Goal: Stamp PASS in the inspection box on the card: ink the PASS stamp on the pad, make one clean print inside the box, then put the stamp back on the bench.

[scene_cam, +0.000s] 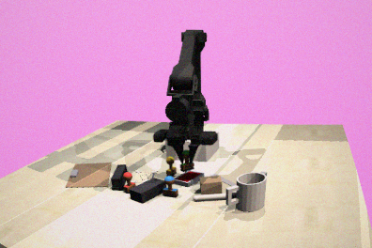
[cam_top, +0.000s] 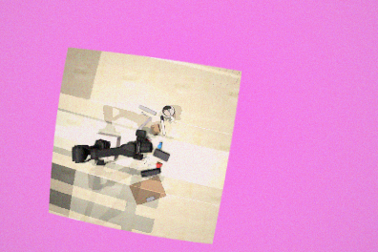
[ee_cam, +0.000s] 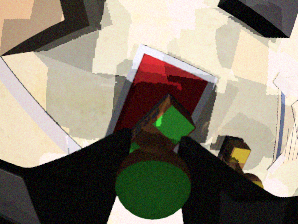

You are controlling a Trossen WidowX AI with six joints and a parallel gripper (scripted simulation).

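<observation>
Now: the red ink pad 60 mm below my gripper tip and 10 mm behind it. Also, from my gripper tip: green-knobbed stamp: right at my gripper tip; then yellow-knobbed stamp: 80 mm to the right, 40 mm below, 30 mm behind; then blue-knobbed stamp: 110 mm ahead, 40 mm below.
</observation>
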